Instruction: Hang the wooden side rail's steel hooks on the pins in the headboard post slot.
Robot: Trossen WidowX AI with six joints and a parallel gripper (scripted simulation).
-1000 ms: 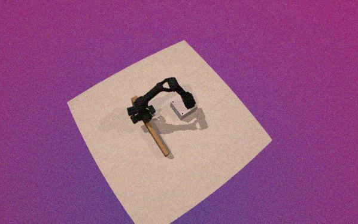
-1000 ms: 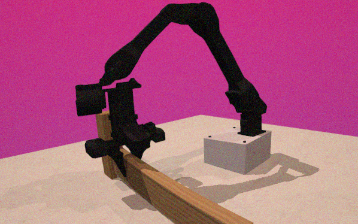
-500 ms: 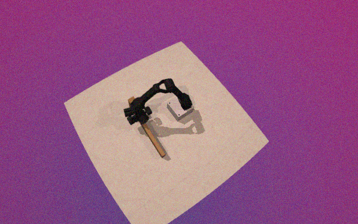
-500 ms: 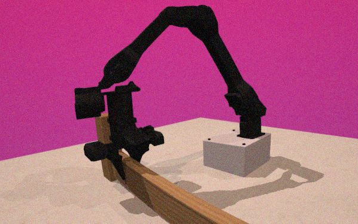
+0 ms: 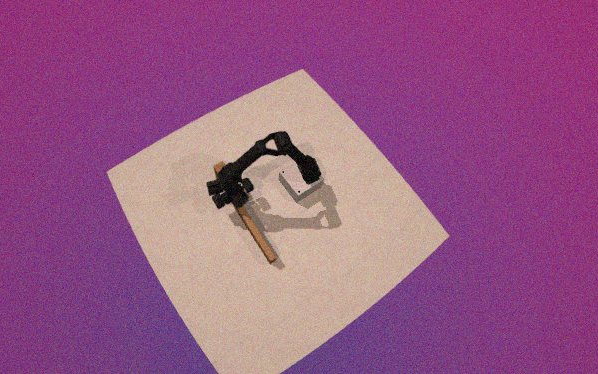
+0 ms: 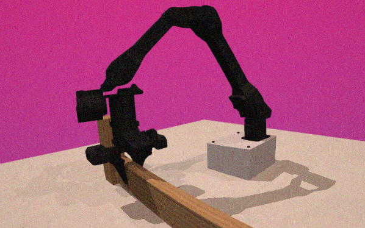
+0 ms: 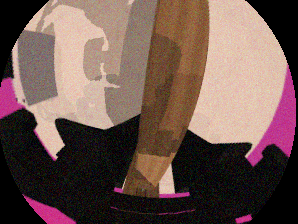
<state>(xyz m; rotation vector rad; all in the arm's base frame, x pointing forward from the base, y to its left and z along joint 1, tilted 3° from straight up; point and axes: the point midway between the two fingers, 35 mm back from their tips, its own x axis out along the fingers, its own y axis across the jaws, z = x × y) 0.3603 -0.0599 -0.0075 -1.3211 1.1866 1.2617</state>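
The wooden headboard post lies 11 cm to the right of my gripper tip, 5 cm above it and 1 cm ahead of it.
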